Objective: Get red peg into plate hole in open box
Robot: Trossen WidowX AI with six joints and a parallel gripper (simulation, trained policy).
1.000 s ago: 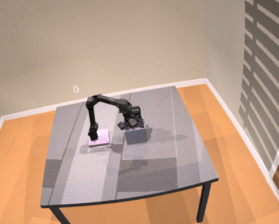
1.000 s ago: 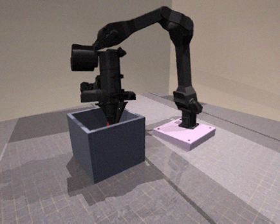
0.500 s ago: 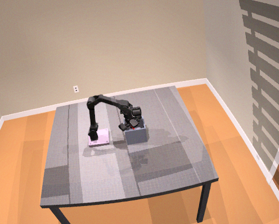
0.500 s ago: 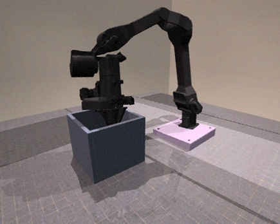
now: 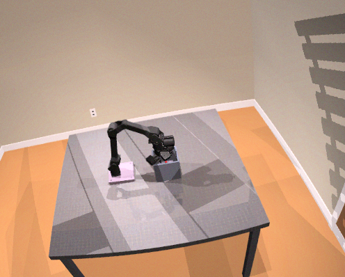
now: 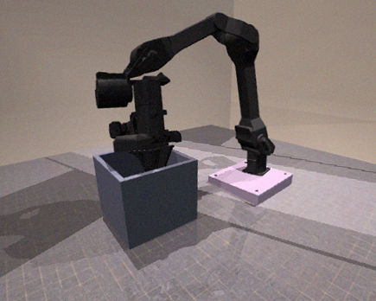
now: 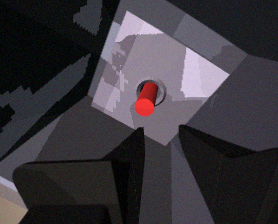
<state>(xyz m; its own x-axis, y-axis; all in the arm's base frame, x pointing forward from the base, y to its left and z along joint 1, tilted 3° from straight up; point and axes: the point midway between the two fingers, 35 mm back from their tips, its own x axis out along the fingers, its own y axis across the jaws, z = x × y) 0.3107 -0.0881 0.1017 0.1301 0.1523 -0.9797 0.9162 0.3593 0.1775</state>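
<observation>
The red peg is 40 mm below my gripper tip, 20 mm to the right of it and 20 mm ahead of it.
</observation>
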